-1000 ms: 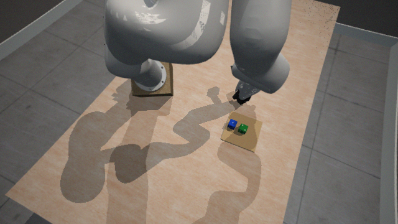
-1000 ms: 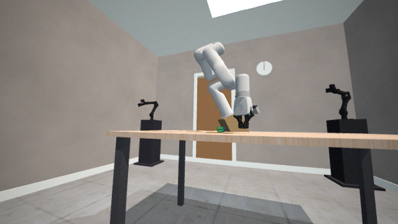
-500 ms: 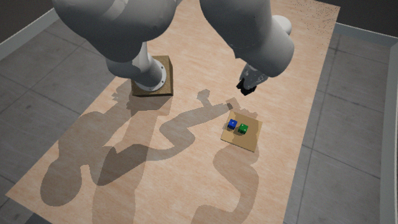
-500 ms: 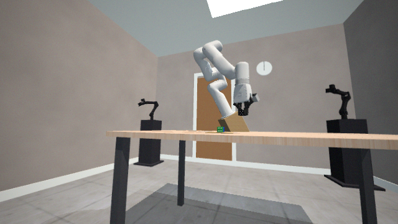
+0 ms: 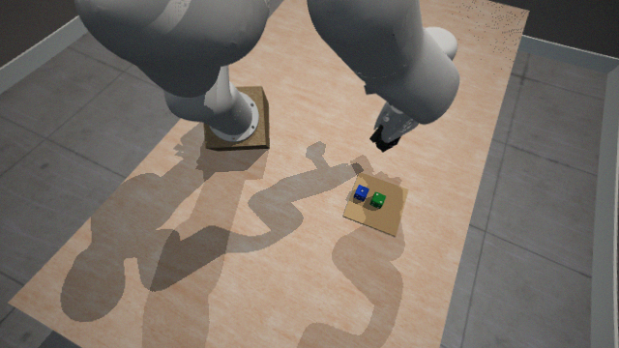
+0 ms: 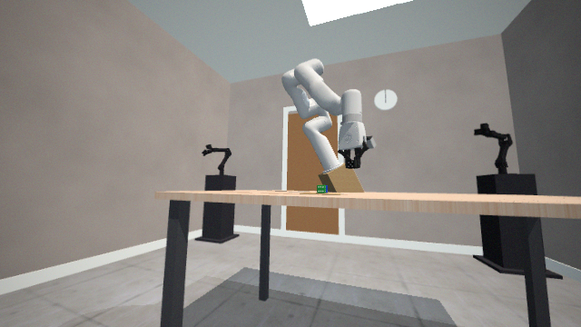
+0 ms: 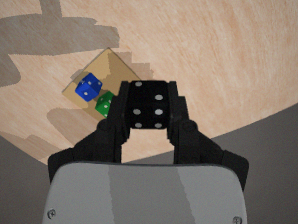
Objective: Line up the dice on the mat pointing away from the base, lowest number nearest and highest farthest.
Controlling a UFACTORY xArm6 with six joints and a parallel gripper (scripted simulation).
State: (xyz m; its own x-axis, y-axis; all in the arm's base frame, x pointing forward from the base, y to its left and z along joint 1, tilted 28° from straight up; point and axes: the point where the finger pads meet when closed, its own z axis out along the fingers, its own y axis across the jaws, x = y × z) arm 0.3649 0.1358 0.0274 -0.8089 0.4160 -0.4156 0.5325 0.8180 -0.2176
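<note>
The green die is 40 mm ahead of my hand, 120 mm to the right of it and 100 mm below it. Round my hand: tan mat 40 mm ahead, 110 mm to the right, 120 mm below; black die 10 mm below; blue die 10 mm behind, 110 mm to the right, 100 mm below.
</note>
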